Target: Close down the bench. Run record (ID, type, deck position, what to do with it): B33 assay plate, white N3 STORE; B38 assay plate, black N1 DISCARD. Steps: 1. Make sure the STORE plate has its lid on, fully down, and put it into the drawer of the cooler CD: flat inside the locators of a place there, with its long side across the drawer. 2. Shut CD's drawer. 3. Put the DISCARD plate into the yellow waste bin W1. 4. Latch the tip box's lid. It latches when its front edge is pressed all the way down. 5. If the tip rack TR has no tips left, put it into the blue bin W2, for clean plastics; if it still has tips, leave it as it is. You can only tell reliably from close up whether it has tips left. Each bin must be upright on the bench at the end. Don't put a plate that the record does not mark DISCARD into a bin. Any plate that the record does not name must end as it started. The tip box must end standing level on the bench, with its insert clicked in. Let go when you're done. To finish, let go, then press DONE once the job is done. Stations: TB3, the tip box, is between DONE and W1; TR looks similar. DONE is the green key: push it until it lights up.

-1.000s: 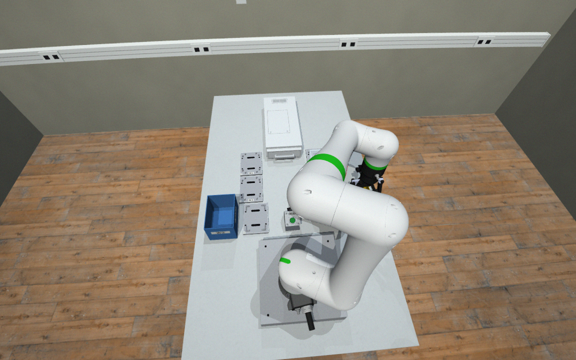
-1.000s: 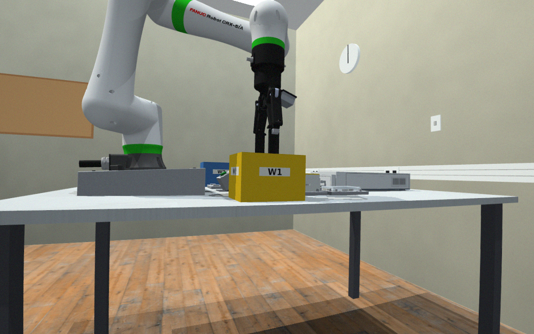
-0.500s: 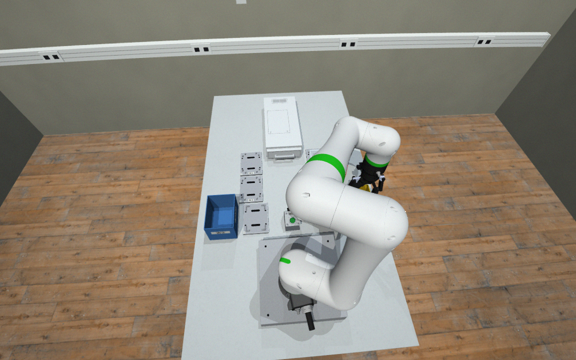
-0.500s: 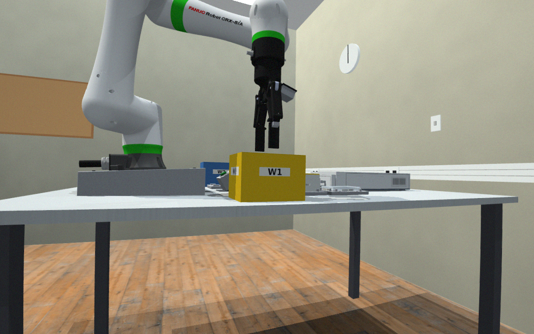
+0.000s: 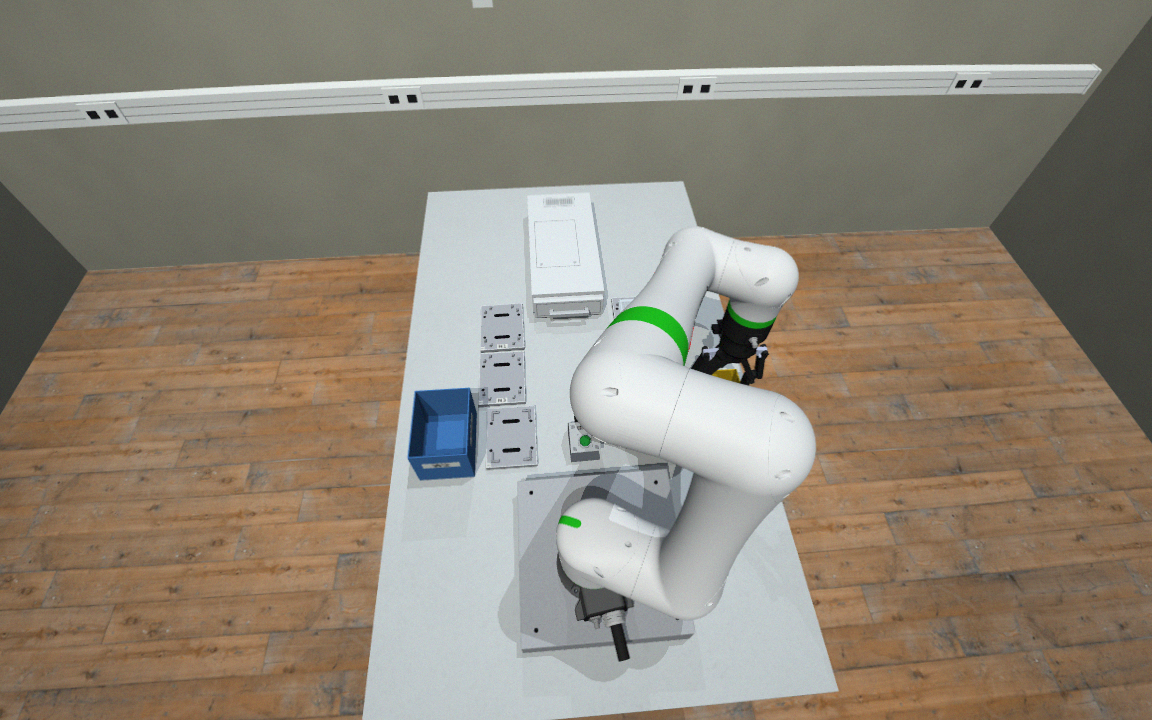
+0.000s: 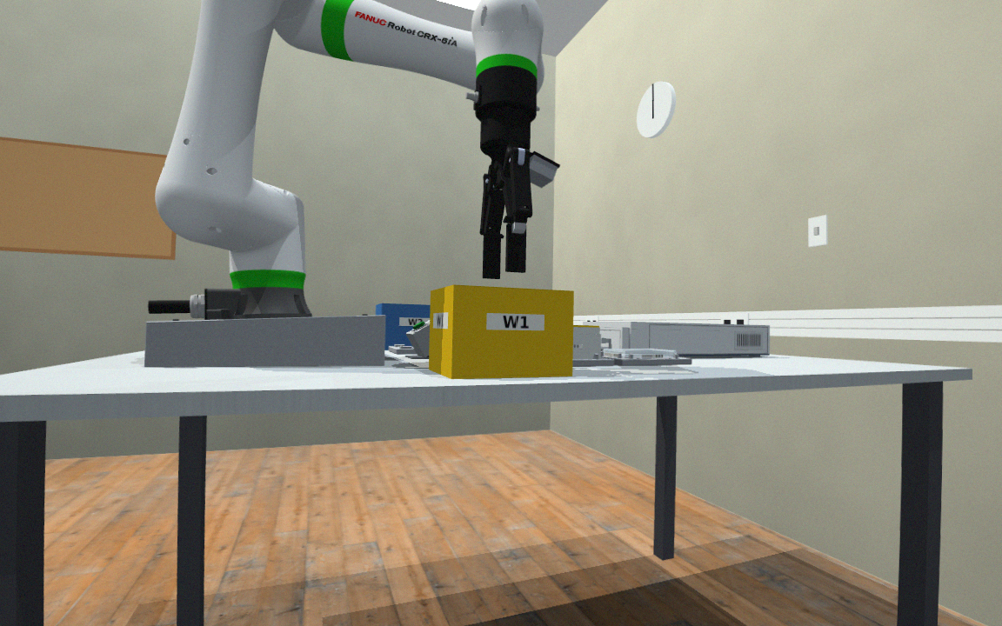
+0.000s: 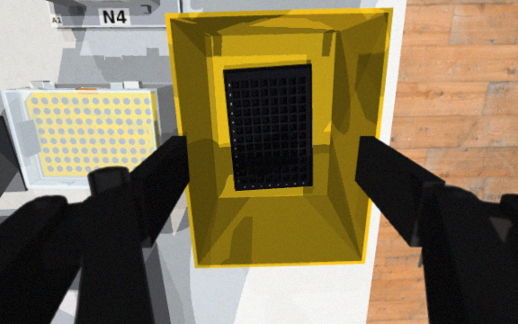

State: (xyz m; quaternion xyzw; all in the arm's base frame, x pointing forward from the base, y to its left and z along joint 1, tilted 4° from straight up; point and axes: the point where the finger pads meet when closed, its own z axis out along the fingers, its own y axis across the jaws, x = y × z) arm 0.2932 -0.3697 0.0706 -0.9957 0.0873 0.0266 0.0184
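Right now my hand is 180 mm short of the tip rack TR, 100 mm to the right of it and 110 mm above it. From my hand the other things lie so: black assay plate: 20 mm behind, 160 mm below; then yellow bin W1: 10 mm behind, 130 mm below; then N4 nest label: 120 mm ahead, 120 mm to the left, 150 mm below.
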